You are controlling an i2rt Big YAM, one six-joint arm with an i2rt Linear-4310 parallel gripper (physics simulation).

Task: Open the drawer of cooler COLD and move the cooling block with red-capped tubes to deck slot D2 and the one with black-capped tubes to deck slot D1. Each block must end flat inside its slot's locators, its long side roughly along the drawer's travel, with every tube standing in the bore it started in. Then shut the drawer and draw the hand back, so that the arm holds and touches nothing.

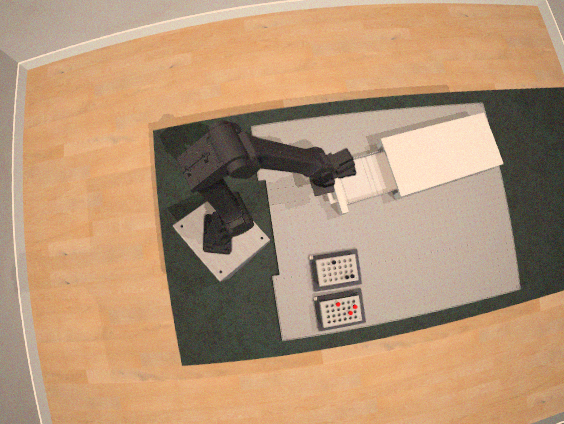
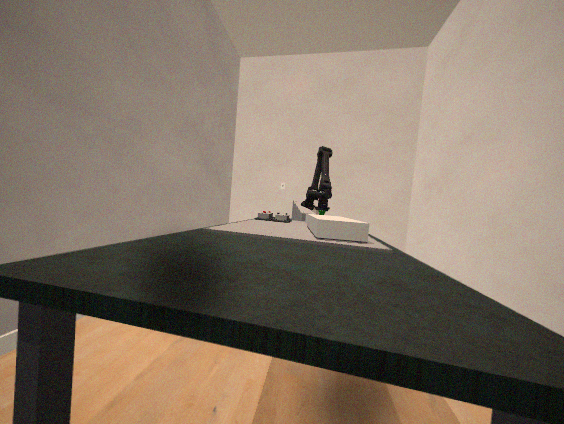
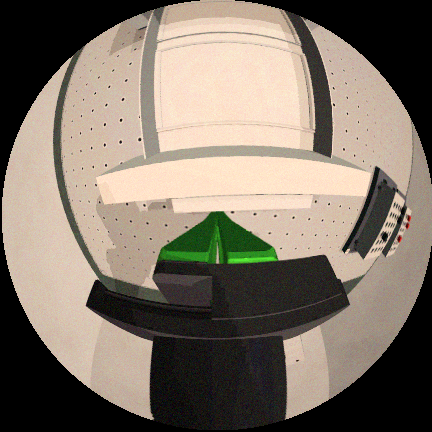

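Where they show: gripper, fingertip midpoint: (image 3: pixel 216 214); arm's base at its link origin: (image 1: pixel 217 235) (image 2: pixel 307 206).
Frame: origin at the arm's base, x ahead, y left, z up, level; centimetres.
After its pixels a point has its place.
Observation:
The drawer (image 1: pixel 364 177) {x 45.8, y 24.5, z -11.8 cm} (image 3: pixel 232 90) {x 40.9, y 22.8, z -11.8 cm} of the white cooler (image 1: pixel 442 155) {x 72.4, y 33.7, z -4.8 cm} (image 2: pixel 340 228) {x 94.6, y 42.5, z -7.7 cm} stands open, with no block in it. My gripper (image 2: pixel 321 212) {x 30.6, y 20.6, z -9.8 cm} (image 3: pixel 216 214) {x 30.6, y 20.6, z -9.8 cm} is shut, its green fingertips together and empty, on the outer side of the drawer front (image 3: pixel 235 176) {x 35.1, y 21.2, z -6.1 cm}, by the handle strip (image 3: pixel 240 203) {x 32.7, y 19.5, z -8.6 cm}. Whether they touch it I cannot tell. The black-capped block (image 1: pixel 336 273) {x 38.0, y -8.6, z -8.2 cm} (image 2: pixel 282 217) {x 44.2, y -4.9, z -9.7 cm} and the red-capped block (image 1: pixel 342 313) {x 41.1, y -21.5, z -7.9 cm} (image 2: pixel 265 216) {x 46.4, y -17.8, z -10.3 cm} look flat in neighbouring dark slots, each with three capped tubes upright. Slot labels are not legible.
The grey perforated deck (image 1: pixel 425 240) {x 69.7, y 4.6, z -13.1 cm} bears the cooler and both slots. The slots lie to the side of the open drawer. The arm's pale base plate (image 1: pixel 195 225) {x -6.7, y 2.2, z 1.7 cm} stands on the dark table (image 1: pixel 220 320) {x 1.0, y -28.5, z -14.4 cm} (image 2: pixel 280 290) {x 145.6, y 40.0, z -14.4 cm} beside the deck.

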